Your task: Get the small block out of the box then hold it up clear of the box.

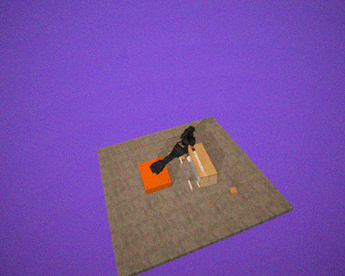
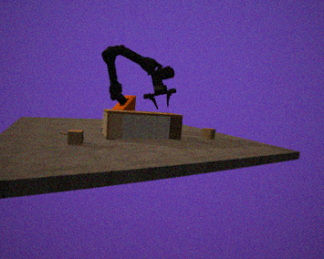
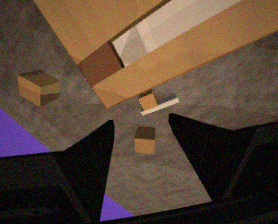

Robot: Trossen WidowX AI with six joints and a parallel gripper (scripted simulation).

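The tan block is 2 cm behind my gripper tip, 2 cm to the left of it and 14 cm below it. Round my gripper tip: tan box (2 cm ahead, 16 cm to the right, 9 cm below); thin brown stick (2 cm behind, 50 cm to the right, 15 cm below).
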